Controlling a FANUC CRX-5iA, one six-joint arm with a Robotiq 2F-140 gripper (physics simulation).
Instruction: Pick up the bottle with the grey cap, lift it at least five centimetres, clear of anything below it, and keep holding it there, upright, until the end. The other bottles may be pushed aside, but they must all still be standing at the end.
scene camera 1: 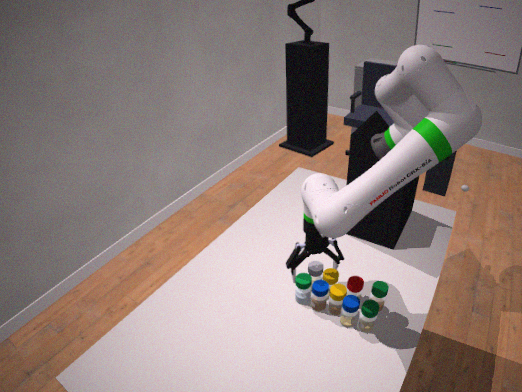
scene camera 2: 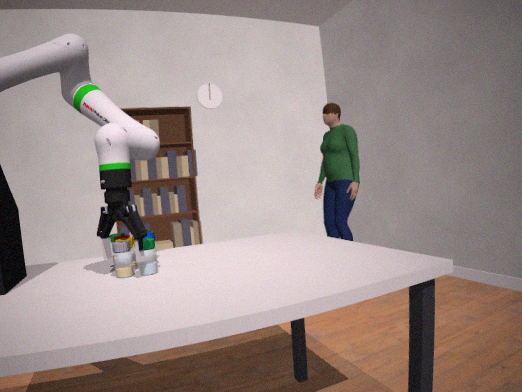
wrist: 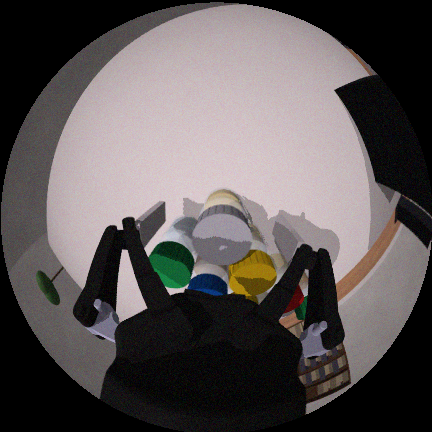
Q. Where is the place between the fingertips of my gripper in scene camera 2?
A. At 123, 260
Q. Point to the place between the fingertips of my gripper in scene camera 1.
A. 314, 277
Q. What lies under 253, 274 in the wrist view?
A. A yellow-capped bottle.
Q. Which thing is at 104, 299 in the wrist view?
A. My gripper.
